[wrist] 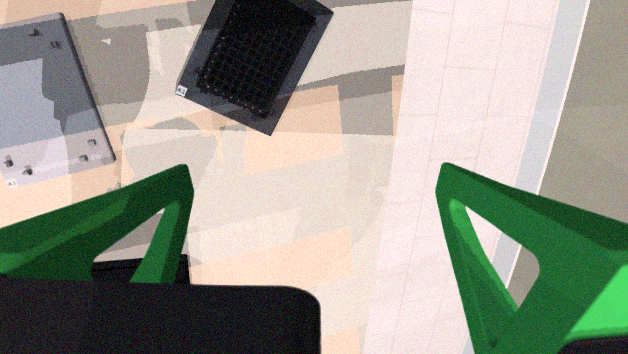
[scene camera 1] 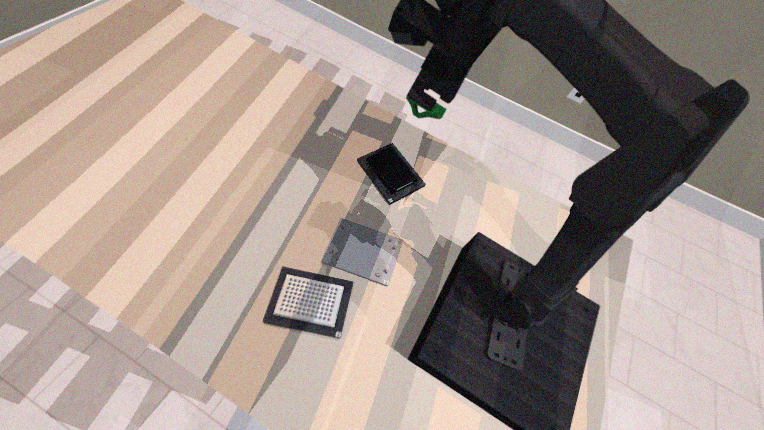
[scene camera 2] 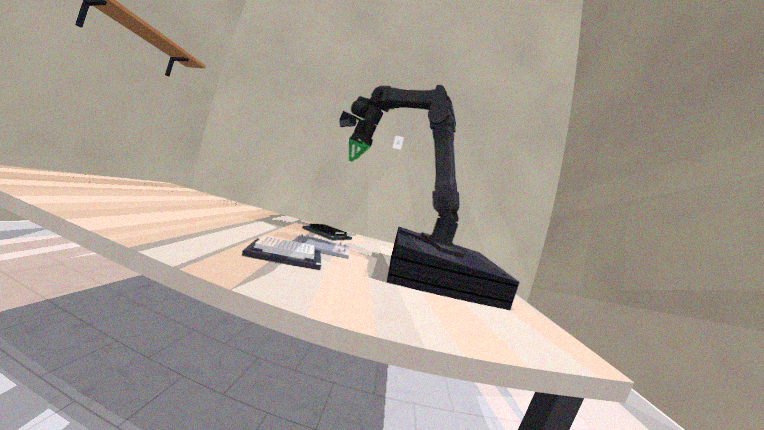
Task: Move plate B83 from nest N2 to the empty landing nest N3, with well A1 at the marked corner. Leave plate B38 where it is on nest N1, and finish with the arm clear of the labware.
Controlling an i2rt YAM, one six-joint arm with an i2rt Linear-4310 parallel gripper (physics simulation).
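Note:
A black well plate (scene camera 1: 389,165) (scene camera 2: 327,230) (wrist: 257,55) sits on a dark nest (scene camera 1: 386,194) (wrist: 270,126). A white well plate (scene camera 1: 309,300) (scene camera 2: 283,247) sits on another dark nest (scene camera 1: 346,299) (scene camera 2: 267,258). I cannot read B83 or B38 on either. The empty pale nest (scene camera 1: 359,253) (scene camera 2: 334,247) (wrist: 30,105) lies between them; its A1 mark (scene camera 1: 384,282) (wrist: 12,183) is at one corner. My gripper (scene camera 1: 426,109) (scene camera 2: 357,152) (wrist: 314,177) is open and empty, high above the table. In the wrist view the black plate lies ahead of the fingertips, left of centre.
The arm's black base block (scene camera 1: 454,341) (scene camera 2: 454,275) stands on the table (scene camera 1: 176,176) (scene camera 2: 352,299), beside the nests. A wooden wall shelf (scene camera 2: 149,32) is at upper left in scene camera 2. Strong striped shadows cross the table and the pale nest.

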